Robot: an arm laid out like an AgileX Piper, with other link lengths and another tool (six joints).
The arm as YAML. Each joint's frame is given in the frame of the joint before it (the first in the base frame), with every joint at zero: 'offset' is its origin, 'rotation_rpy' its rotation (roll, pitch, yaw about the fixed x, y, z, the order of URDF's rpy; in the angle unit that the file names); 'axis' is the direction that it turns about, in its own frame. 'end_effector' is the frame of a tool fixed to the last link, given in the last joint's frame.
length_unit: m
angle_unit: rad
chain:
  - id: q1
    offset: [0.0, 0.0, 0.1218]
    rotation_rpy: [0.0, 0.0, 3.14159]
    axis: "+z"
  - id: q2
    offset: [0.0, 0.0, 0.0]
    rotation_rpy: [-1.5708, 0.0, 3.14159]
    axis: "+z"
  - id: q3
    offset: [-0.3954, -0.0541, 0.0]
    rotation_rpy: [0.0, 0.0, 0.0]
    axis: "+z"
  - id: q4
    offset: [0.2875, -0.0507, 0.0]
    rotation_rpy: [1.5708, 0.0, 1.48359]
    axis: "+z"
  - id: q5
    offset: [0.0, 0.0, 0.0]
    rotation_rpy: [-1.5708, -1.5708, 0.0]
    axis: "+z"
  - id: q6
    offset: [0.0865, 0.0, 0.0]
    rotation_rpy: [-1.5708, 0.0, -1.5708]
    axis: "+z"
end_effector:
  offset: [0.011, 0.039, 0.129]
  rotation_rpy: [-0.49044, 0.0, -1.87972]
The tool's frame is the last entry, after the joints.
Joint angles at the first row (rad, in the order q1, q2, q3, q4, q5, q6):
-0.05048 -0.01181 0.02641 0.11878 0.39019 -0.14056
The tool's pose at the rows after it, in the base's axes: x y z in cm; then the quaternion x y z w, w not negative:
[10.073 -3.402 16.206 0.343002 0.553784 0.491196 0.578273]
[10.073 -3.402 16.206 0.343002 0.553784 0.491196 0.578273]
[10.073 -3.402 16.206 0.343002 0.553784 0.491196 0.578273]
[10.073 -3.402 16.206 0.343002 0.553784 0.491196 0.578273]
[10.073 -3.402 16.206 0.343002 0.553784 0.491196 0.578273]
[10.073 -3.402 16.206 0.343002 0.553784 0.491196 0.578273]
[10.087 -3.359 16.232 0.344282 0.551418 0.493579 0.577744]
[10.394 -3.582 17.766 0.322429 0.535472 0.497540 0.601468]
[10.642 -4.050 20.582 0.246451 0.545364 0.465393 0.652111]
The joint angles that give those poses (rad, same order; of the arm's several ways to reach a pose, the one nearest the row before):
-0.05049 -0.01176 0.02642 0.11881 0.39014 -0.14060
-0.05049 -0.01176 0.02642 0.11881 0.39014 -0.14060
-0.05049 -0.01176 0.02642 0.11881 0.39014 -0.14060
-0.05049 -0.01176 0.02642 0.11881 0.39014 -0.14060
-0.05049 -0.01176 0.02642 0.11881 0.39014 -0.14060
-0.05049 -0.01176 0.02642 0.11881 0.39014 -0.14060
-0.05051 -0.01185 0.02638 0.12576 0.38806 -0.14062
-0.05051 -0.01177 0.02643 0.11869 0.31802 -0.15264
-0.05047 -0.01177 0.02643 0.02102 0.21331 -0.22054

